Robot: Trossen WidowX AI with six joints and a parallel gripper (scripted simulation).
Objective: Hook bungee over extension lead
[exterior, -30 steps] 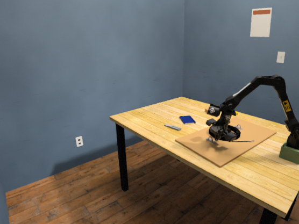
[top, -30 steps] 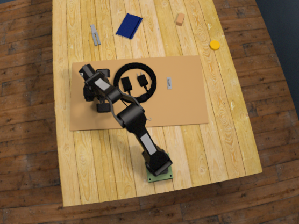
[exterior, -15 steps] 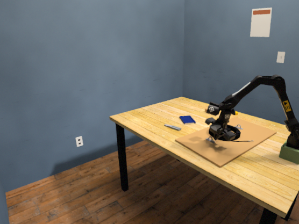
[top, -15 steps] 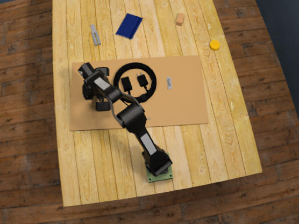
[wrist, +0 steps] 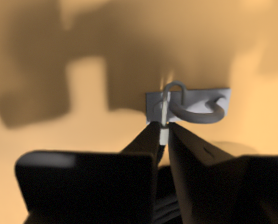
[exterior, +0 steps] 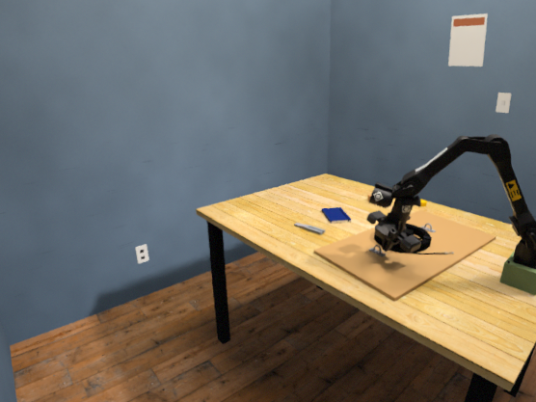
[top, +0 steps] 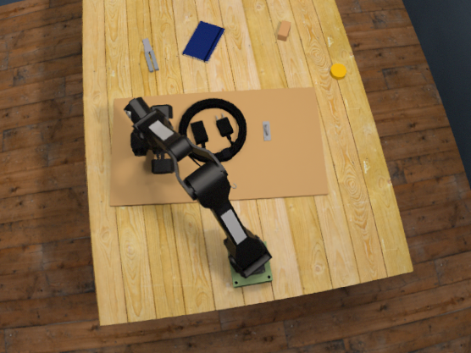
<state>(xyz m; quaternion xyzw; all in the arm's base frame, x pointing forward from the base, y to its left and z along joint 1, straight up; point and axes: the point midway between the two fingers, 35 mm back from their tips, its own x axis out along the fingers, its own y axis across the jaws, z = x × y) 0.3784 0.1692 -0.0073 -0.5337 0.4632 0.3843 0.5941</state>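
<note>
Now: the black coiled extension lead 2 cm ahead of my hand, 14 cm to the right of it and 3 cm below it. Round my hand: tan block: 33 cm ahead, 43 cm to the right, 4 cm below; board: 2 cm behind, 14 cm to the right, 5 cm below; yellow disc: 15 cm ahead, 56 cm to the right, 5 cm below.
</note>
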